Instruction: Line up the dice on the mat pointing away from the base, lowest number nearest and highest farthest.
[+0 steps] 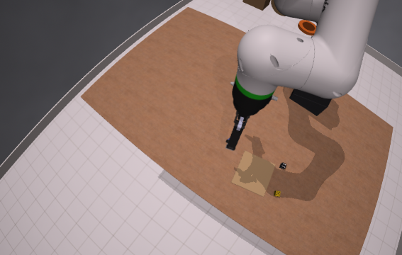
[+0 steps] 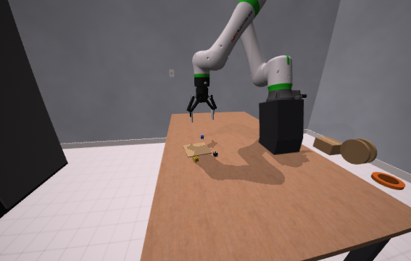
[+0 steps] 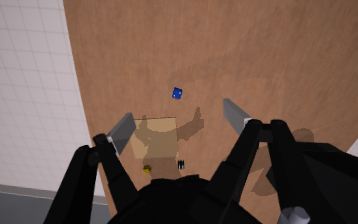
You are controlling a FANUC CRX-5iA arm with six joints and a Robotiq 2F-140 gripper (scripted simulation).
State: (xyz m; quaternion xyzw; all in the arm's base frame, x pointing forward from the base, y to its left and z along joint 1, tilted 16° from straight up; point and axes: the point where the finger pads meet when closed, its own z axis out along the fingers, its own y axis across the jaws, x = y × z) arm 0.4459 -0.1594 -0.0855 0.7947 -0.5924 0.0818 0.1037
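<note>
Right now my hand is 13 cm above the blue die. The rest, counted from my hand: yellow die: 7 cm ahead, 27 cm to the left, 13 cm below; tan mat: 5 cm ahead, 15 cm to the left, 14 cm below; black die: 4 cm behind, 24 cm to the left, 13 cm below.
</note>
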